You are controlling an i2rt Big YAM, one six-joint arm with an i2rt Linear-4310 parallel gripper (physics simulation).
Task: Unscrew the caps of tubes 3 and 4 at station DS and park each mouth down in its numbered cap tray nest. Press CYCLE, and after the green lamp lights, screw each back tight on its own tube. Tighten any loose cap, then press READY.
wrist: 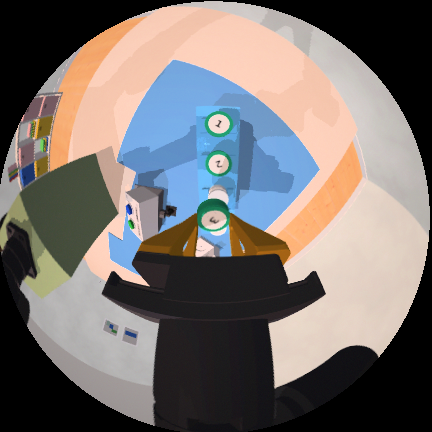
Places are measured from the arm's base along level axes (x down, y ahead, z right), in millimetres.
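Pixels of known places: gripper, fingertip midpoint: (213,217).
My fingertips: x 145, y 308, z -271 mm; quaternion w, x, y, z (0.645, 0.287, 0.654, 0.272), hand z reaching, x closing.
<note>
For each thing: its top centre in the pictures, then the offset to it from my fingertips. "pt": a spot on its surface instead. Level surfaces: height alone.
- green-rimmed cap 3, middle of its top: (212,220) dx -8, dy -2, dz -1 mm
- light-blue tube rack, middle of its top: (217,178) dx +70, dy -9, dz -19 mm
- Cap 1, middle of its top: (218,123) dx +52, dy -63, dz -76 mm
- cap 2, middle of its top: (218,163) dx +52, dy -27, dz -38 mm
- white uncapped tube, middle of its top: (217,182) dx +54, dy -9, dz -19 mm
- white round tube top, its level: dx +54 mm
- grey box, middle of its top: (134,223) dx +89, dy -78, dz +180 mm
- blue button, middle of its top: (127,211) dx +98, dy -108, dz +170 mm
- green button, middle of its top: (129,226) dx +98, dy -87, dz +210 mm
- small dark part, surface spot: (171,211) pt dx +170, dy -15, dz +146 mm
- pale block, surface spot: (205,247) pt dx +167, dy +141, dz +185 mm
- blue mat, its level: dx +173 mm
My gripper (213,217) is shut on the green-rimmed cap 3 (214,215), with its numbered white top facing the camera. It holds the cap over the lower part of the light-blue tube rack (202,150). Cap 1 (218,124) and cap 2 (218,163) are on their tubes in the rack. Below cap 2 a white uncapped tube (218,194) shows, partly behind the held cap. Another white round tube top (218,231) shows in part under the held cap. The gap between cap and tubes is hard to judge. The numbered cap tray cannot be made out for certain.
A grey box (146,211) with a blue button (129,209) and a green button (131,224) stands left of the rack, a small dark part (171,211) beside it. A pale block (205,247) shows between the fingers. The blue mat (280,150) lies under the rack.
</note>
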